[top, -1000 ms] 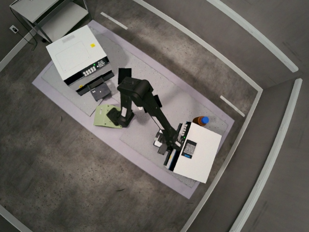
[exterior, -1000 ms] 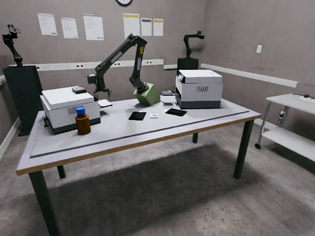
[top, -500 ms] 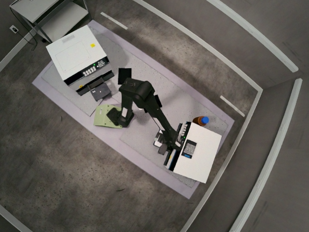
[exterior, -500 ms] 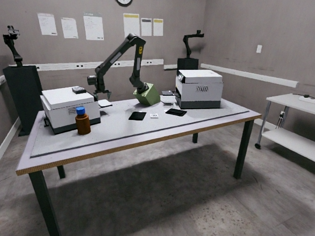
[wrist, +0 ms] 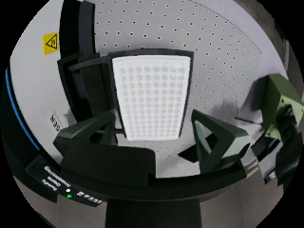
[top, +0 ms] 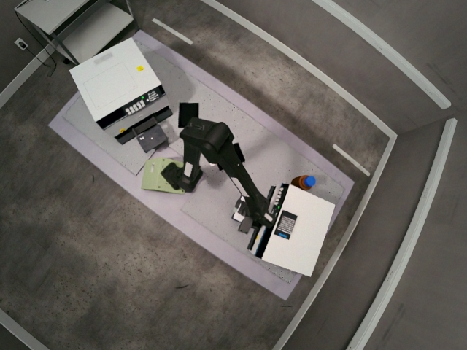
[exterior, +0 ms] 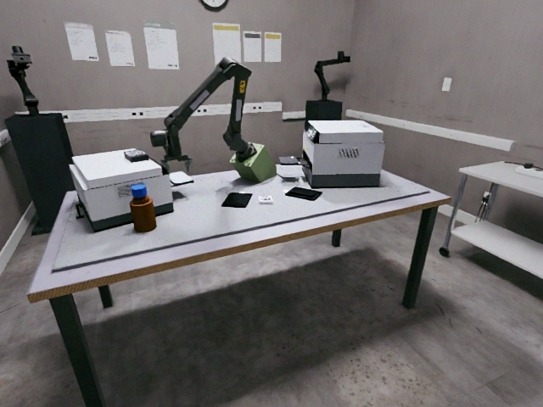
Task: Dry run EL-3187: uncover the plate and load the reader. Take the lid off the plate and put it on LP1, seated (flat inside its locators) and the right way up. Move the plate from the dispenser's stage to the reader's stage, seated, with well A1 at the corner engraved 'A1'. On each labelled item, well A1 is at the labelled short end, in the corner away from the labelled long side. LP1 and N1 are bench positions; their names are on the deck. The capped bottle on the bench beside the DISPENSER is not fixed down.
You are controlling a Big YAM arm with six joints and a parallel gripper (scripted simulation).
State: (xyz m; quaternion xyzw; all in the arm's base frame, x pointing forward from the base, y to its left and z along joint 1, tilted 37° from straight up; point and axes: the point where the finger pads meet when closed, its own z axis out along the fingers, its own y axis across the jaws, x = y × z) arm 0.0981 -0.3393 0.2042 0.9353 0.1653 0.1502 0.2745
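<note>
Right now the white well plate is 2 cm below my hand. The rest, counted from my hand: black pad 20 cm ahead, 25 cm to the left, 11 cm below; white label 17 cm ahead, 53 cm to the left, 11 cm below; brown capped bottle 33 cm ahead, 19 cm to the right.
</note>
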